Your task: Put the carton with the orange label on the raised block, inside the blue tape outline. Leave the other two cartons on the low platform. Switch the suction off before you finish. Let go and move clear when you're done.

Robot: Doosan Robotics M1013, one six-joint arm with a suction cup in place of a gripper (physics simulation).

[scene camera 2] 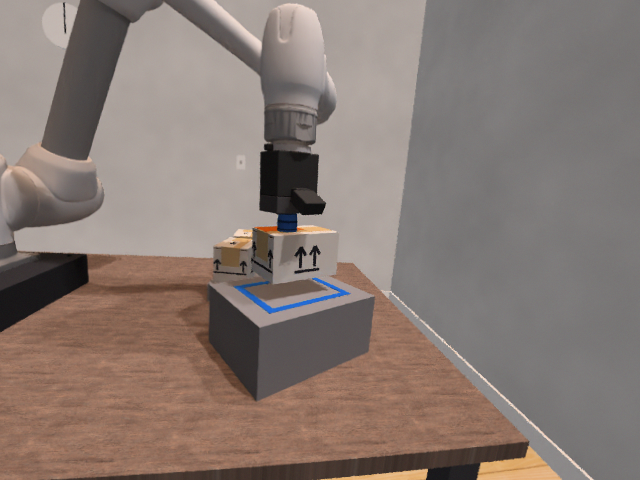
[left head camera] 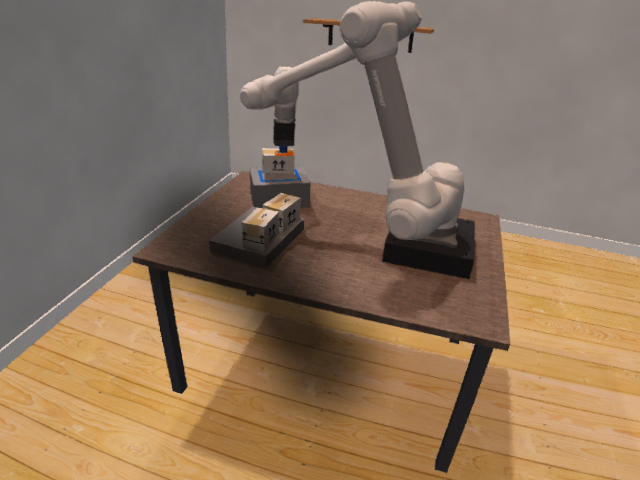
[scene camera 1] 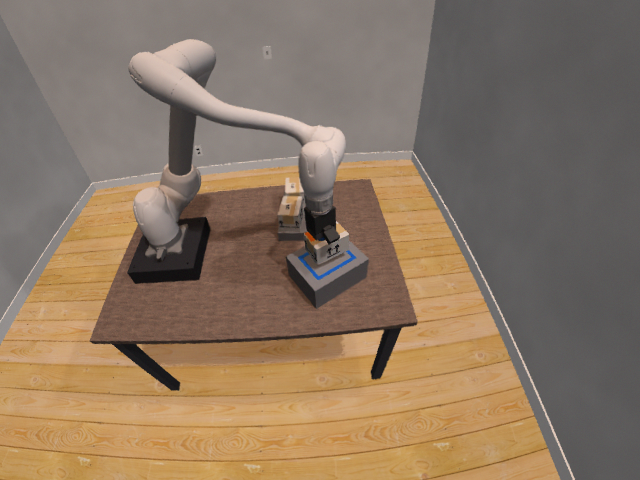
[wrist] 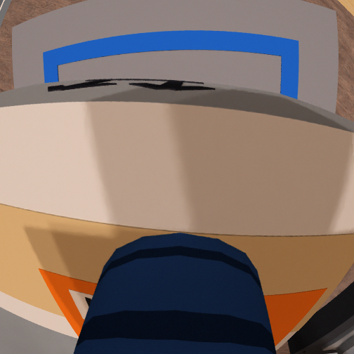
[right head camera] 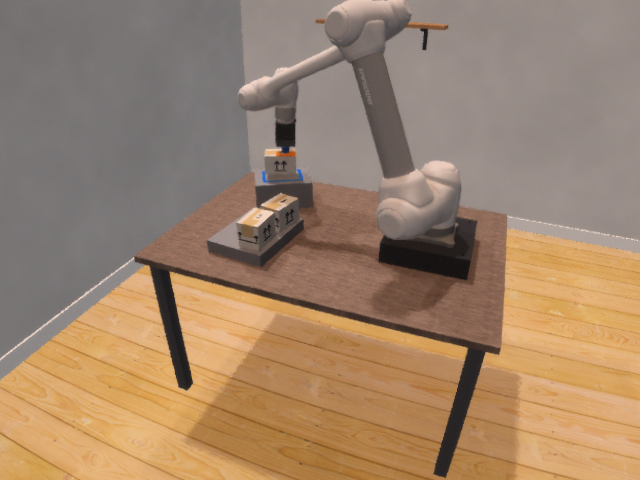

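Seen in the pictures: end effector, tool point: [scene camera 2: 287, 237] [left head camera: 283, 154] [scene camera 1: 322, 239] [right head camera: 285, 154]; arm's base, origin of the base link: [left head camera: 433, 232] [scene camera 1: 167, 241] [right head camera: 432, 232].
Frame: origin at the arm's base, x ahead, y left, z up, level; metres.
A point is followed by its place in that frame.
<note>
The carton with the orange label [left head camera: 278, 165] {z 0.107, x 0.694, y -0.169 m} [right head camera: 280, 165] {z 0.110, x 0.693, y -0.169 m} [scene camera 1: 330, 251] {z 0.113, x 0.719, y -0.258 m} [scene camera 2: 305, 254] {z 0.118, x 0.725, y -0.256 m} [wrist: 150, 165] hangs upright from my suction cup [left head camera: 283, 150] [right head camera: 285, 151] [scene camera 2: 287, 227] [wrist: 180, 290], a small gap above the raised block [left head camera: 281, 196] [right head camera: 284, 196] [scene camera 1: 343, 284] [scene camera 2: 315, 346] [wrist: 30, 55]. Its shadow falls inside the blue tape outline [scene camera 1: 337, 267] {z 0.039, x 0.743, y -0.276 m} [scene camera 2: 310, 302] {z 0.039, x 0.736, y -0.283 m} [wrist: 172, 40], whose far part it hides in scene camera 2. The nearer plain carton [left head camera: 260, 228] {z 0.056, x 0.583, y 0.299 m} [right head camera: 255, 228] {z 0.058, x 0.578, y 0.299 m} and the other plain carton [left head camera: 289, 212] {z 0.035, x 0.545, y 0.107 m} [right head camera: 287, 211] {z 0.038, x 0.543, y 0.102 m} stand on the low platform [left head camera: 227, 242] {z -0.034, x 0.720, y 0.290 m} [right head camera: 227, 244] {z -0.034, x 0.701, y 0.299 m}.
The low platform stands in front of the raised block in the head views. The arm's black base [left head camera: 429, 255] {z -0.016, x 0.003, y 0.148 m} [right head camera: 426, 258] {z -0.026, x -0.003, y 0.148 m} [scene camera 1: 165, 271] {z -0.009, x 0.028, y -0.174 m} is across the table [left head camera: 341, 279] {z -0.082, x 0.283, y 0.306 m} [scene camera 1: 232, 315] {z -0.082, x 0.323, y -0.366 m}. A wooden wall shelf [left head camera: 312, 21] [right head camera: 431, 25] is behind the arm.
</note>
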